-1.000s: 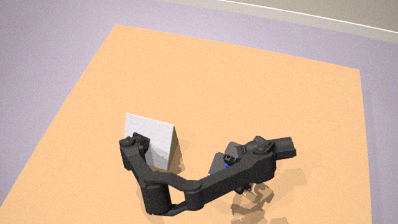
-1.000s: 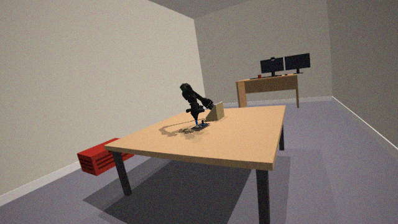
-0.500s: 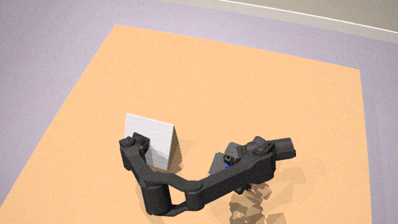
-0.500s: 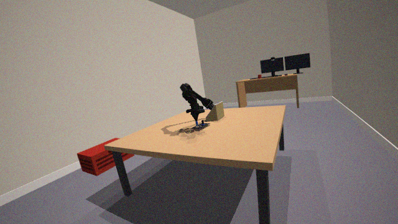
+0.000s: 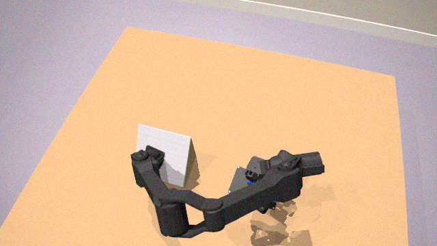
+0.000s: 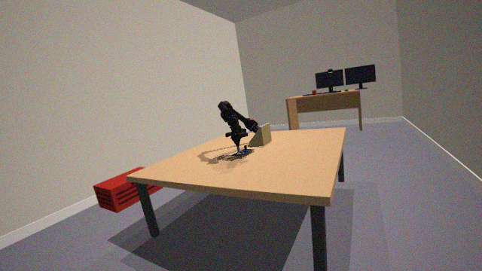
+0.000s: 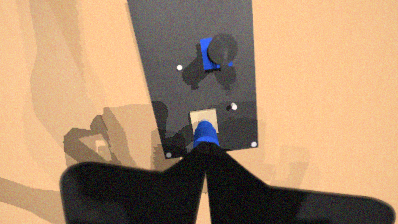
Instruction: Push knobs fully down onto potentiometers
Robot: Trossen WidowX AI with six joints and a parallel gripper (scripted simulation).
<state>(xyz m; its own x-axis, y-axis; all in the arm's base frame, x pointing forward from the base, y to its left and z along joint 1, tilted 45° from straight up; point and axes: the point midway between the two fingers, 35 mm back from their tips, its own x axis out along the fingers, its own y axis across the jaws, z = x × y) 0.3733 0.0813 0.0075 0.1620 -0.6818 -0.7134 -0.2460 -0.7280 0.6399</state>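
Right now the blue knob is 2 cm below my gripper tip. The rest, counted from my gripper tip: dark knob 6 cm behind, 2 cm to the left, 2 cm below.
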